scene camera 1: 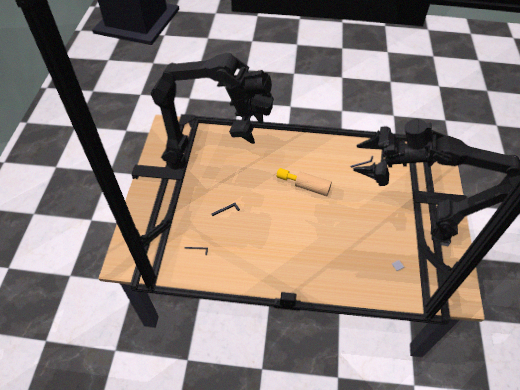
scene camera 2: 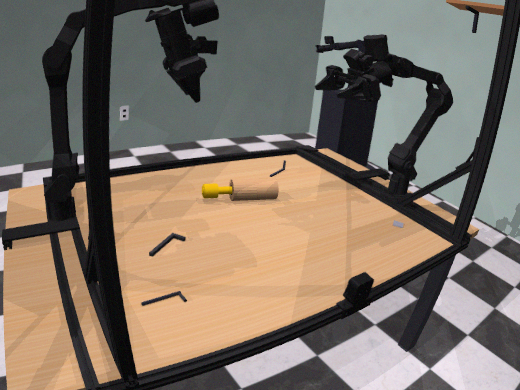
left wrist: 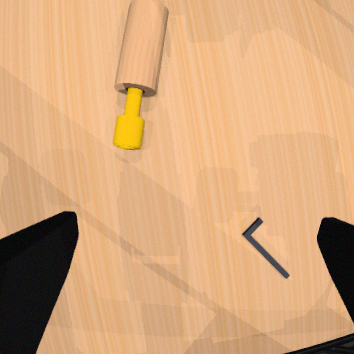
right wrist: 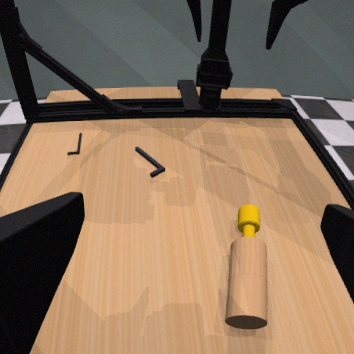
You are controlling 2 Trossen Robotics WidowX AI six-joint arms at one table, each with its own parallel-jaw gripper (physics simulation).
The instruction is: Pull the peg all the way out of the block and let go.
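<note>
The yellow peg has a thick head and a thinner shaft, which enters the end of the block. The block is a light wooden cylinder lying on its side on the table. Part of the shaft shows outside the hole; its inner end is hidden. My left gripper is open and empty, high above the table, behind and left of the peg in scene camera 1. My right gripper is open and empty, above the table, right of the block.
Dark L-shaped keys lie on the wooden table, two at the left and one beyond the block near the right gripper. A small grey square lies at the front right. A black frame runs around the table edges.
</note>
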